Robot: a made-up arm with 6 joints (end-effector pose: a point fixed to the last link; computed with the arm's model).
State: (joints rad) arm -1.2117 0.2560 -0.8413 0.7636 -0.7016 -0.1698
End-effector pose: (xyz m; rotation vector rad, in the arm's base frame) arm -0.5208 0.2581 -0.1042 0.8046 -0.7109 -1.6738
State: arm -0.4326 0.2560 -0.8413 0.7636 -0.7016 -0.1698
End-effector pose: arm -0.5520 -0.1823 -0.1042 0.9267 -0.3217 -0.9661
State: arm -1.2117 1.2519 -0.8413 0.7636 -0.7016 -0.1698
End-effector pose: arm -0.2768 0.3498 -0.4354 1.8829 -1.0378 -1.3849
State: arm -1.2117 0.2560 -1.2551 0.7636 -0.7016 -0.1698
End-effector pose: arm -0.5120 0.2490 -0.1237 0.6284 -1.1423 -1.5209
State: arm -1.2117 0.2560 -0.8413 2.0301 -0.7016 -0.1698
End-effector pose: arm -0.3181 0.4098 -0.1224 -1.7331 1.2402 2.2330
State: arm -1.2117 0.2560 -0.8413 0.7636 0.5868 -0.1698
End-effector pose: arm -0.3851 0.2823 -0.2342 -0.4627 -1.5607 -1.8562
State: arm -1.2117 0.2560 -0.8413 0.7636 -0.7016 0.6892
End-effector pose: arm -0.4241 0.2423 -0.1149 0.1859 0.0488 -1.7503
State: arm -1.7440 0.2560 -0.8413 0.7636 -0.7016 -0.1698
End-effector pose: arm -0.3178 0.4868 -0.1042 0.6465 -0.9847 -2.1449
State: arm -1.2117 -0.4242 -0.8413 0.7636 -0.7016 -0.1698
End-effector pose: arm -0.4739 0.2757 0.1858 0.0807 -0.4435 -1.6740
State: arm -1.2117 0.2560 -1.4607 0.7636 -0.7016 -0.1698
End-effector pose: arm -0.5071 0.2417 -0.1312 0.5320 -1.3453 -1.4252
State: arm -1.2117 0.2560 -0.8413 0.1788 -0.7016 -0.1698
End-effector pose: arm -0.5377 0.1658 -0.0237 0.4035 -0.4569 -1.3128
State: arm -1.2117 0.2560 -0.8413 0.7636 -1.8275 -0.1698
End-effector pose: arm -0.5751 0.0987 -0.1032 1.6182 0.1509 -1.1043
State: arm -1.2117 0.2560 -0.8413 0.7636 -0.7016 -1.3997
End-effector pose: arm -0.5978 0.2890 -0.2129 1.6110 -1.7753 -1.0988
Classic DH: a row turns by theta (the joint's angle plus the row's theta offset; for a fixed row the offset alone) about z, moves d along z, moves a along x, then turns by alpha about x. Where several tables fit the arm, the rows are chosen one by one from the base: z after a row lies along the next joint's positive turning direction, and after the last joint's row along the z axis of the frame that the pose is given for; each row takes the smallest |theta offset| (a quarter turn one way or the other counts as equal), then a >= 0, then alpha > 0; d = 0 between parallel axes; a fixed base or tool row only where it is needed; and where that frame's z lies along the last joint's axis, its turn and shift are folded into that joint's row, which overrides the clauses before.
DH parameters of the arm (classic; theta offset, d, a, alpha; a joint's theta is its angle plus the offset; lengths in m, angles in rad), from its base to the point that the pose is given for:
joint 1: 1.5708 -0.03 0.038 1.5708
joint 2: 1.5708 -0.371 0.056 1.5708
joint 3: 1.5708 -0.252 0.055 -1.5708
joint 4: 0 0.129 0.067 -1.5708
joint 5: 1.5708 0.258 0.005 -1.5708
joint 6: 1.5708 0.111 0.068 1.5708
tool (fixed): -1.5708 0.097 0 0

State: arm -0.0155 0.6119 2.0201 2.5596 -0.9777 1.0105
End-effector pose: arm -0.3958 -0.1230 -0.0312 1.3945 -2.4062 1.0906
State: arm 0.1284 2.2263 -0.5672 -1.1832 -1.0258 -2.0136
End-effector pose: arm -0.0176 0.0524 -0.4782 -2.6082 -0.5988 -1.1820
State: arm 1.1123 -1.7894 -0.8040 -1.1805 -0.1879 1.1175
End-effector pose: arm -0.2565 -0.0591 0.2885 1.6292 1.2371 -0.9298
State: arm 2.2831 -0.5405 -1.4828 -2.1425 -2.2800 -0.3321
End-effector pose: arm 0.0221 -0.2963 0.0792 -1.0317 -1.9248 0.4629
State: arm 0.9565 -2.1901 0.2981 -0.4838 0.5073 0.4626
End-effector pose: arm -0.3643 -0.1574 0.3605 -2.4164 -0.9302 0.9712
